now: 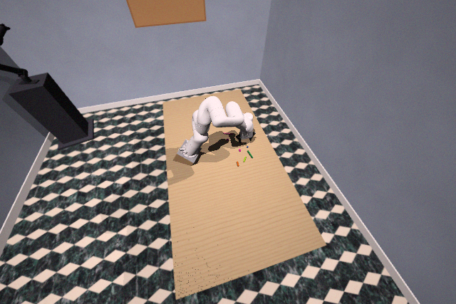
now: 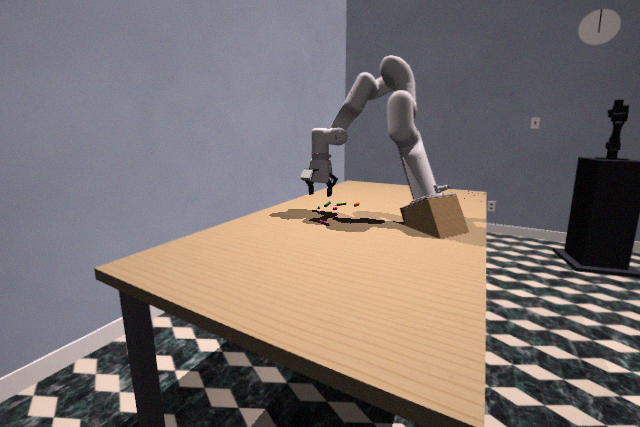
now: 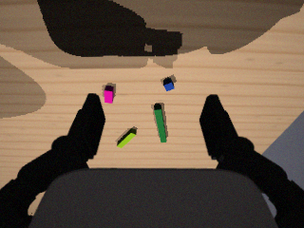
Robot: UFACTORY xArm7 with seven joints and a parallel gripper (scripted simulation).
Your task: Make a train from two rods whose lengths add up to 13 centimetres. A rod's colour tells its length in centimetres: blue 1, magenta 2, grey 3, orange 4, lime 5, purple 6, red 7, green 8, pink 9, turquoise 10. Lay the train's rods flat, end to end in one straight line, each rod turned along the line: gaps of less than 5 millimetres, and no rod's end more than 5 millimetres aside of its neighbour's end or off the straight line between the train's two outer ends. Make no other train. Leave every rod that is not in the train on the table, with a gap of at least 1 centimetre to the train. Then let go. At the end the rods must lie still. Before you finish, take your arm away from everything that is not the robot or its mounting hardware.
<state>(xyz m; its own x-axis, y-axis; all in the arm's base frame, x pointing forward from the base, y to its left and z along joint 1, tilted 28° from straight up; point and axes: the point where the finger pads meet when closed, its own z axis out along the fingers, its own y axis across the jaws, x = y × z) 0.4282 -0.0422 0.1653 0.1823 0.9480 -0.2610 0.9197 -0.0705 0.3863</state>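
Now: the orange rod 140 mm behind my hand, 140 mm to the right of it and 70 mm below it. The rest, counted from my hand: blue rod 20 mm ahead, 30 mm to the right, 70 mm below; green rod 10 mm behind, 100 mm to the right, 70 mm below; lime rod 70 mm behind, 120 mm to the right, 70 mm below.
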